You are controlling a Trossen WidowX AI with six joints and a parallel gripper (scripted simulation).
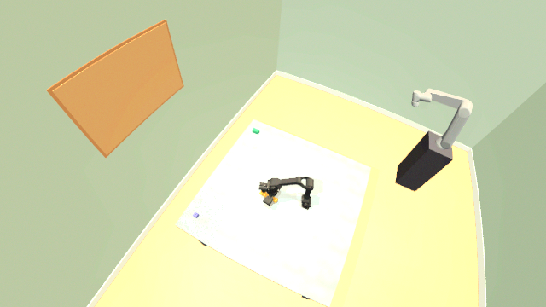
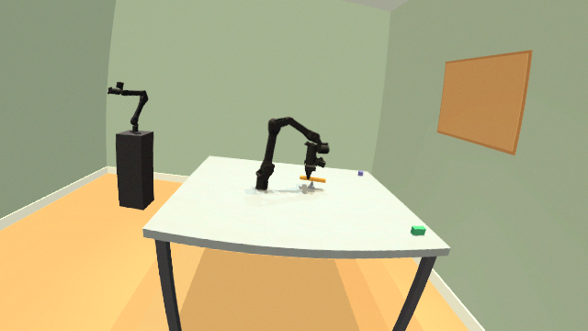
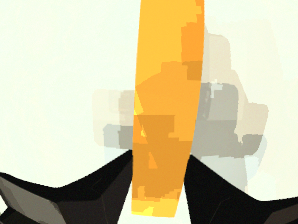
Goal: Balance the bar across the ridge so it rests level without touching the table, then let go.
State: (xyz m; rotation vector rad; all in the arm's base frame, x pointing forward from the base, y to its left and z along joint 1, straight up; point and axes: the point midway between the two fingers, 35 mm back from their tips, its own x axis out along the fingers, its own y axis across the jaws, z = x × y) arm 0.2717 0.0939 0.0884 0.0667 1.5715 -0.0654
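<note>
The orange-yellow bar lies 3 cm ahead of my gripper tip. From my gripper tip the other things lie so: green block (47 cm ahead, 59 cm to the right, 4 cm below); then small purple block (47 cm ahead, 41 cm to the left, 4 cm below).
</note>
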